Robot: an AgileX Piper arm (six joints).
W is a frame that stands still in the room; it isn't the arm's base.
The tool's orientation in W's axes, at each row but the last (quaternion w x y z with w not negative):
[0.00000 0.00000 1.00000 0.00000]
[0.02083 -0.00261 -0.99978 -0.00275]
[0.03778 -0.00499 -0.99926 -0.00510]
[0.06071 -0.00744 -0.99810 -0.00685]
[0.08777 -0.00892 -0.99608 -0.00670]
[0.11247 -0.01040 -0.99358 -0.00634]
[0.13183 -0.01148 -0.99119 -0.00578]
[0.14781 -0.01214 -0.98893 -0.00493]
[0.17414 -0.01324 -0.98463 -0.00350]
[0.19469 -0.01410 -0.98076 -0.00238]
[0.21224 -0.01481 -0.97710 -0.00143]
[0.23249 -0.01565 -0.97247 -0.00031]
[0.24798 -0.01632 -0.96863 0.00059]
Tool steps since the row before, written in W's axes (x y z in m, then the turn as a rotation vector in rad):
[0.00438 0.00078 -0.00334 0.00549 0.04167 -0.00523]
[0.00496 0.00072 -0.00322 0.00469 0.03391 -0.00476]
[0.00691 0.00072 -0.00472 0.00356 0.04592 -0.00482]
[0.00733 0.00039 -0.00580 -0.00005 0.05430 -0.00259]
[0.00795 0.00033 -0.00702 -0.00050 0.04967 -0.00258]
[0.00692 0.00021 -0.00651 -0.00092 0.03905 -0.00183]
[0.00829 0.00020 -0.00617 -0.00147 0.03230 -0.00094]
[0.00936 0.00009 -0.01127 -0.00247 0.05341 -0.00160]
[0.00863 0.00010 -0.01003 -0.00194 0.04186 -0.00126]
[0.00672 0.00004 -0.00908 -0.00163 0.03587 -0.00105]
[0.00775 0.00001 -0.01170 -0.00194 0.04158 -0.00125]
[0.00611 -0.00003 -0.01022 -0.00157 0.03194 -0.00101]
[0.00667 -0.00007 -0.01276 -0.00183 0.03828 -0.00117]
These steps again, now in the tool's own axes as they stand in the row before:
[-0.00438 0.00078 0.00334 -0.00549 0.04167 0.00523]
[-0.00509 0.00073 0.00301 -0.00471 0.03391 0.00475]
[-0.00724 0.00075 0.00419 -0.00347 0.04590 0.00502]
[-0.00797 0.00043 0.00487 0.00050 0.05426 0.00337]
[-0.00905 0.00040 0.00553 0.00087 0.04962 0.00337]
[-0.00820 0.00030 0.00480 0.00124 0.03900 0.00257]
[-0.00961 0.00035 0.00379 0.00186 0.03225 0.00176]
[-0.01224 0.00026 0.00804 0.00310 0.05332 0.00296]
[-0.01154 0.00031 0.00646 0.00243 0.04179 0.00233]
[-0.00967 0.00024 0.00583 0.00206 0.03581 0.00196]
[-0.01190 0.00028 0.00743 0.00242 0.04151 0.00232]
[-0.01007 0.00023 0.00635 0.00191 0.03188 0.00186]
[-0.01198 0.00026 0.00799 0.00226 0.03821 0.00217]

